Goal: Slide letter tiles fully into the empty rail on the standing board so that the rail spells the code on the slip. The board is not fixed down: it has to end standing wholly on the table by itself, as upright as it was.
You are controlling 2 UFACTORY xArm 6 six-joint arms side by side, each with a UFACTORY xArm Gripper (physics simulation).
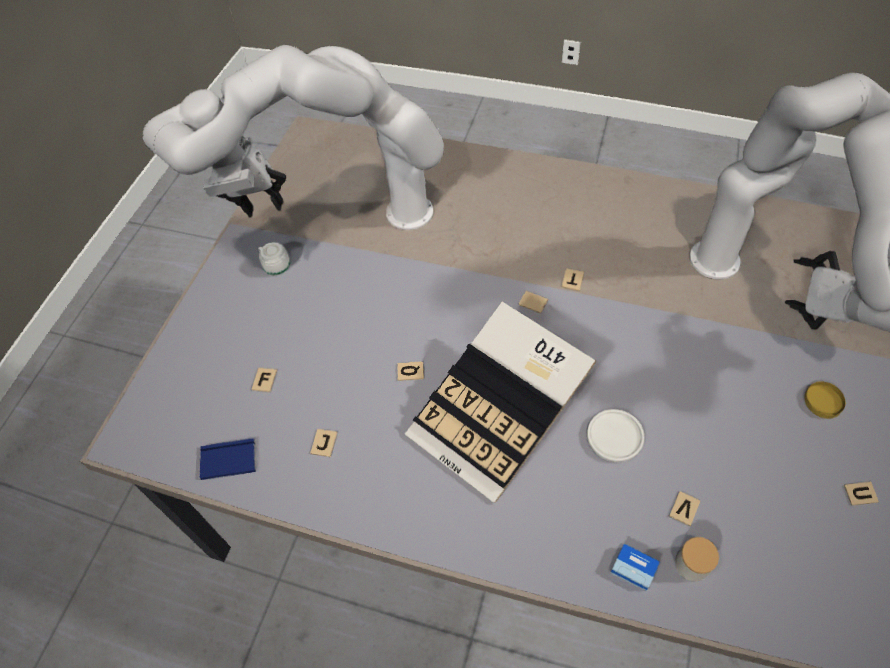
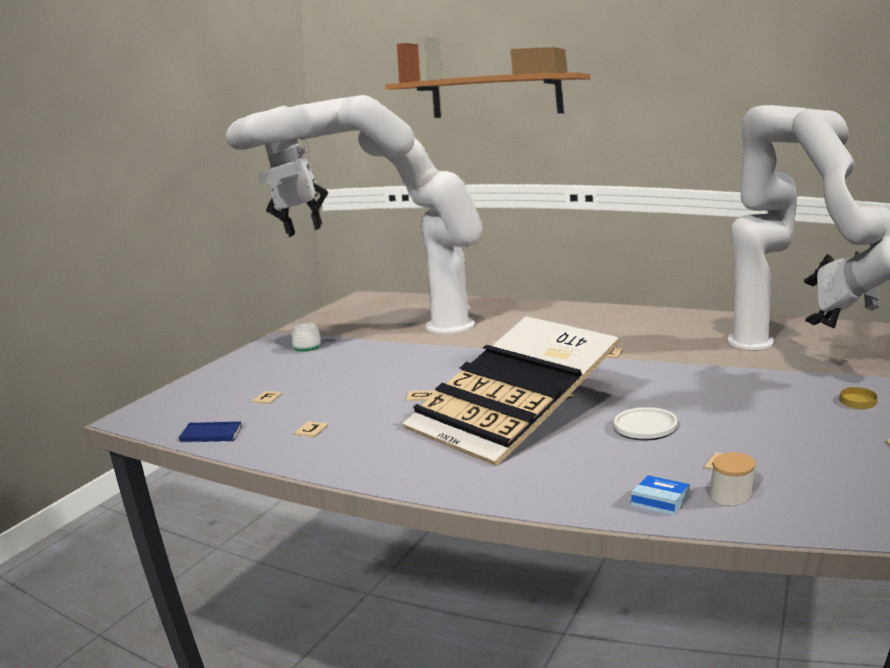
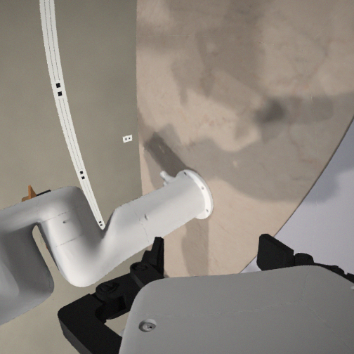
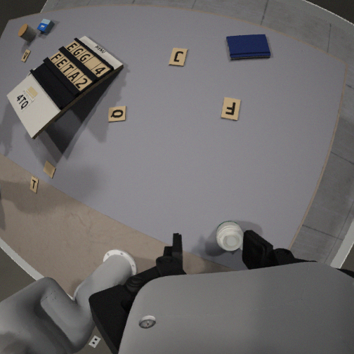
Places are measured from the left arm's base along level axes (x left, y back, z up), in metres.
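Pixels of known places: left gripper, between the fingertips: [image 1: 793,281] [image 2: 809,302]; right gripper, between the fingertips: [image 1: 265,209] [image 2: 305,232]; left arm's base, origin of its link: [image 1: 714,260] [image 2: 750,342]; right arm's base, origin of its link: [image 1: 409,213] [image 2: 450,327].
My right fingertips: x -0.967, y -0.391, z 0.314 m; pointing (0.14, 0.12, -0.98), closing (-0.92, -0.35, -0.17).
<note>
Ahead of a thing's pixels: the offset from my right fingertips to its top centre. "*": to the spot under its first point.
The board [image 1: 497,329] [image 2: 523,332] [image 4: 35,117] stands tilted back; its slip reads 4TQ. The black rail {* dy -0.157, dx +0.564, dz -0.226 m} [image 1: 506,388] below the slip is empty; the lower rails read FETA2 and EGG 4. Flat on the table lie tiles Q {dy -0.122, dx +0.336, dz -0.308 m} [image 1: 409,371] [image 4: 117,114], T {dy +0.234, dx +0.635, dz -0.310 m} [image 1: 572,278] [image 4: 34,184], F {dy -0.233, dx +0.021, dz -0.308 m} [image 1: 263,379], J {dy -0.342, dx +0.214, dz -0.308 m} [image 1: 323,442], V {dy -0.283, dx +0.965, dz -0.308 m} [image 1: 684,507], U {dy -0.160, dx +1.315, dz -0.308 m} [image 1: 861,493] and one showing no letter {* dy +0.140, dx +0.557, dz -0.308 m} [image 1: 533,301] [image 4: 49,169]. My right gripper [image 1: 263,207] [image 2: 303,228] [image 4: 212,247] is open and empty, high above the back left. My left gripper [image 1: 794,282] [image 2: 812,299] [image 3: 212,252] is open and empty at the right.
A white jar {dy +0.092, dx -0.106, dz -0.251 m} [image 1: 273,258] [image 4: 230,236] stands at the back left. A navy case {dy -0.437, dx +0.030, dz -0.302 m} [image 1: 227,458] lies front left. A white dish {dy -0.162, dx +0.803, dz -0.297 m} [image 1: 615,435] is right of the board. A blue box {dy -0.430, dx +0.886, dz -0.287 m} [image 1: 636,565], an orange-lidded jar {dy -0.390, dx +0.994, dz -0.255 m} [image 1: 698,557] and a yellow dish {dy +0.043, dx +1.236, dz -0.297 m} [image 1: 824,399] are farther right.
</note>
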